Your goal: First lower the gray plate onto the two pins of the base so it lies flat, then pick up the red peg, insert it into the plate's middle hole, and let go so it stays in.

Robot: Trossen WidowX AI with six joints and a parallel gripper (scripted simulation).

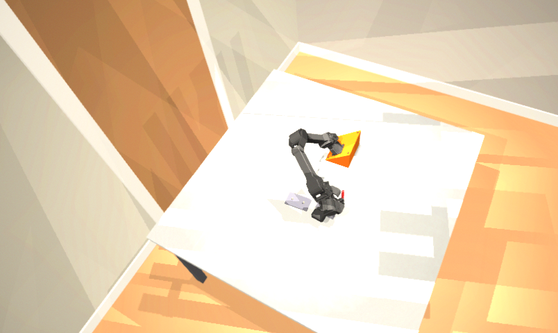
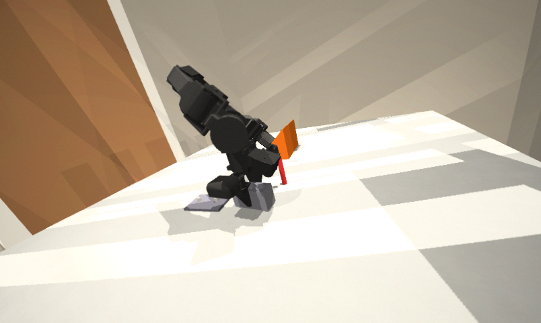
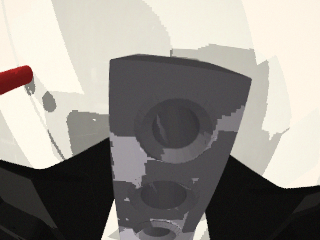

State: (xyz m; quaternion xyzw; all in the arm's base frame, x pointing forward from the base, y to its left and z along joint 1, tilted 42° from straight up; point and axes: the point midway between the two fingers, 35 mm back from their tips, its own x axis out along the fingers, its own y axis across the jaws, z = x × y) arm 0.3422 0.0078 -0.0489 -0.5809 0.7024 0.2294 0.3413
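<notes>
The red peg lies 10 cm behind my gripper tip, 5 cm to the left of it and 3 cm above it. Also, from my gripper tip: gray plate: 3 cm above.
</notes>
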